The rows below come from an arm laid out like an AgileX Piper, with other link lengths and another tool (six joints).
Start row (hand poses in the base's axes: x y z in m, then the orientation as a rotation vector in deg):
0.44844, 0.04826, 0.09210, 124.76, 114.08, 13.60
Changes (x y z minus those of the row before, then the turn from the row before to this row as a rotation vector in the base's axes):
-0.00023, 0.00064, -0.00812, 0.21, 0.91, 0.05
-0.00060, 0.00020, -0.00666, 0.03, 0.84, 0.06
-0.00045, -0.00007, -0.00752, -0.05, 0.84, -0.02
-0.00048, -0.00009, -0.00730, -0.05, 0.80, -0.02
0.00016, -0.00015, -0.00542, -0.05, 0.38, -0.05
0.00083, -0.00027, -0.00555, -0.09, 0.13, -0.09
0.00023, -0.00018, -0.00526, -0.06, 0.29, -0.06
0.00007, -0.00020, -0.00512, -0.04, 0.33, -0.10
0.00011, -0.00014, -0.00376, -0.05, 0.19, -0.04
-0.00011, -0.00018, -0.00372, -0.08, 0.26, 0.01
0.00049, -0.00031, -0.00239, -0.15, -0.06, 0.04
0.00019, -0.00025, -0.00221, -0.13, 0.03, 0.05
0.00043, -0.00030, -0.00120, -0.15, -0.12, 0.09
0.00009, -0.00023, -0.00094, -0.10, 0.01, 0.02
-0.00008, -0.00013, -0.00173, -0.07, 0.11, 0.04
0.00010, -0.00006, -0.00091, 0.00, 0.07, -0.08
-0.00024, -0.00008, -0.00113, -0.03, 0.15, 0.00
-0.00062, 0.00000, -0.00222, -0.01, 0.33, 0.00
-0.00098, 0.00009, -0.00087, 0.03, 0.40, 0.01
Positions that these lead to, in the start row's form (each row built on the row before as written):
0.44821, 0.04890, 0.08398, 125.34, 114.68, 12.88
0.44761, 0.04910, 0.07732, 125.76, 115.19, 12.04
0.44716, 0.04903, 0.06980, 126.20, 115.58, 11.10
0.44668, 0.04894, 0.06250, 126.62, 115.95, 10.19
0.44684, 0.04879, 0.05708, 126.84, 116.07, 9.73
0.44767, 0.04852, 0.05153, 126.94, 116.00, 9.49
0.44790, 0.04834, 0.04627, 127.12, 116.06, 9.11
0.44797, 0.04814, 0.04115, 127.37, 116.10, 8.70
0.44808, 0.04800, 0.03739, 127.48, 116.13, 8.44
0.44797, 0.04782, 0.03367, 127.56, 116.24, 8.08
0.44846, 0.04751, 0.03128, 127.40, 116.20, 7.99
0.44865, 0.04726, 0.02907, 127.29, 116.22, 7.83
0.44908, 0.04696, 0.02787, 127.05, 116.20, 7.81
0.44917, 0.04673, 0.02693, 126.98, 116.19, 7.70
0.44909, 0.04660, 0.02520, 126.96, 116.26, 7.51
0.44919, 0.04654, 0.02429, 127.07, 116.20, 7.43
0.44895, 0.04646, 0.02316, 127.13, 116.26, 7.24
0.44833, 0.04646, 0.02094, 127.29, 116.42, 6.87
0.44735, 0.04655, 0.02007, 127.50, 116.65, 6.47

